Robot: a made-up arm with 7 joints.
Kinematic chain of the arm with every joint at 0, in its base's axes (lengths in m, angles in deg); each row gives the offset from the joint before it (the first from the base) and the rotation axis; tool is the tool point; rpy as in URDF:
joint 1: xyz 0 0 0 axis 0.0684 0.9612 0.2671
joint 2: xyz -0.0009 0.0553 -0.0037 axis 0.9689 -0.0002 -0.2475
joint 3: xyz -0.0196 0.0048 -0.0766 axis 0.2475 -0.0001 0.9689
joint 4: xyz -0.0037 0 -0.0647 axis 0.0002 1 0
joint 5: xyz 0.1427 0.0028 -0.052 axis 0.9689 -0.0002 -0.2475
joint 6: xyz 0.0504 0 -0.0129 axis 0.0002 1 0
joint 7: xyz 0.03 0 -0.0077 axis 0.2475 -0.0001 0.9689
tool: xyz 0 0 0 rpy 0 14.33 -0.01
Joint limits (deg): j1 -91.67..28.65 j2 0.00..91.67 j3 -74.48..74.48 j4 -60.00..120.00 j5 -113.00..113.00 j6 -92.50..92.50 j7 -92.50..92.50
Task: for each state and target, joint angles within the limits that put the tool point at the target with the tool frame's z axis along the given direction. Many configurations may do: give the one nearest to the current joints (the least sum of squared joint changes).
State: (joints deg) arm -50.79 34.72 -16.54 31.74 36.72 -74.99 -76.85
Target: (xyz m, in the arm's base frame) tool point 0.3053 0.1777 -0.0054 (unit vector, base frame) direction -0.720 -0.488 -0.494
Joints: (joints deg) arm -49.79 62.22 -8.12 24.05 64.58 -58.90 -76.85
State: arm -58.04 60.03 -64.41 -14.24 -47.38 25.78 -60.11
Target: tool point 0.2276 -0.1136 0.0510 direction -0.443 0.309 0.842
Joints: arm -77.63 30.99 -45.73 -9.87 -51.78 -3.71 -60.11
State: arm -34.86 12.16 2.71 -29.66 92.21 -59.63 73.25
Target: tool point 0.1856 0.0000 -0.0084 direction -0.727 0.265 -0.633
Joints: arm -27.03 27.96 -8.70 -35.62 64.66 -77.34 73.25
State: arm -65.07 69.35 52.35 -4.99 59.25 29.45 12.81
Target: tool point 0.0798 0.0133 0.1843 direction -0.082 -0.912 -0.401
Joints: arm -77.06 67.49 5.00 -45.78 44.47 23.55 12.81
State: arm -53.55 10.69 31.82 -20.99 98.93 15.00 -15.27
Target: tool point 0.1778 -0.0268 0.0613 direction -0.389 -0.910 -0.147
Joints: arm -37.50 8.57 -17.88 -41.67 87.61 6.02 -15.27
